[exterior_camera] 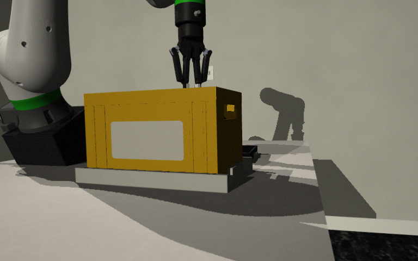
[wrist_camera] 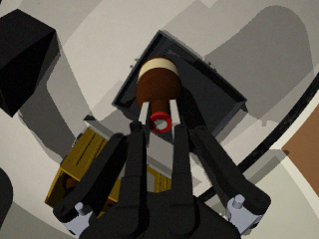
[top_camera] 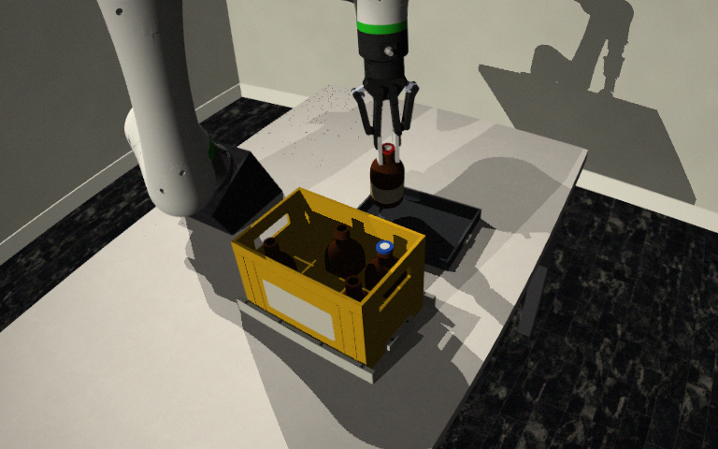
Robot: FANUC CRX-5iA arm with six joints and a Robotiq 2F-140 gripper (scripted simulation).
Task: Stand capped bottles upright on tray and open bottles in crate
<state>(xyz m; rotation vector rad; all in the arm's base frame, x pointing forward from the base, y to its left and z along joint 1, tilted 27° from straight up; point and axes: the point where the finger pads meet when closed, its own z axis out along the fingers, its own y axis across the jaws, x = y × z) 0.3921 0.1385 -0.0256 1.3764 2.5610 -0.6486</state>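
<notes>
Now: the yellow crate 10 mm ahead of my hand, 290 mm to the right of it and 100 mm below it. From my hand the other things lie so: dark tray (60 mm ahead, 10 mm to the right, 170 mm below).
</notes>
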